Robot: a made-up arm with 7 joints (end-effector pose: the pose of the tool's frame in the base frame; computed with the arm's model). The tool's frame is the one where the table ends.
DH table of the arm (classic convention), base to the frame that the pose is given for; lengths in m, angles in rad. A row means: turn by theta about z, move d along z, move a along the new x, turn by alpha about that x. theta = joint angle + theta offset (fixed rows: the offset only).
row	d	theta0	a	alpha
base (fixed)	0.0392	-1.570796	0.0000	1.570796
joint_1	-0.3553	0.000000	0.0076	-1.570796
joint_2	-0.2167	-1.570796	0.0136	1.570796
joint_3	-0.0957	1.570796	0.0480	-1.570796
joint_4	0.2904	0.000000	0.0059	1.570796
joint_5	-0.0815	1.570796	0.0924	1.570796
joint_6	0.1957	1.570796	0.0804	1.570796
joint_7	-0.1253	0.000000	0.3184	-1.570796
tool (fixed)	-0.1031	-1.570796	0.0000	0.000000
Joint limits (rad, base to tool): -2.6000..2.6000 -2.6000..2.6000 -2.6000..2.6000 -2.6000..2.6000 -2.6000..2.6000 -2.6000..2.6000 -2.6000..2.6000
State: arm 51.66 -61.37 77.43 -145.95 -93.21 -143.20 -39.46
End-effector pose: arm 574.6 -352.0 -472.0 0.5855 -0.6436 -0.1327 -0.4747
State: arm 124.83 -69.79 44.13 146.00 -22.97 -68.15 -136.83
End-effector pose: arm 339.1 -166.7 292.6 0.8587 -0.2263 0.0899 -0.4510
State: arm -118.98 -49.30 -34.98 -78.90 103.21 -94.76 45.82
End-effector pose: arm 179.5 342.9 -638.0 0.3246 -0.4139 0.7220 -0.4495
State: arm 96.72 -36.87 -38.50 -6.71 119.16 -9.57 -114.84
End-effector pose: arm 266.7 106.5 333.2 0.0479 0.6897 -0.6782 0.2491
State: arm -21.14 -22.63 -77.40 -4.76 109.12 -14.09 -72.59
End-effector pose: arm 253.4 -22.4 -6.8 0.8199 -0.3698 0.4357 -0.0353
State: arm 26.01 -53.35 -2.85 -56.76 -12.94 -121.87 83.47
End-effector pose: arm 907.0 -66.2 344.1 0.2239 -0.2459 -0.9211 -0.2024
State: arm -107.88 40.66 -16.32 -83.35 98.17 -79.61 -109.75
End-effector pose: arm 521.4 80.6 170.6 0.3357 -0.6090 0.6992 0.1660
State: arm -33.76 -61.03 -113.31 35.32 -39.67 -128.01 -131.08
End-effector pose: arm 231.2 201.1 149.5 0.6440 0.3486 0.1499 -0.6643
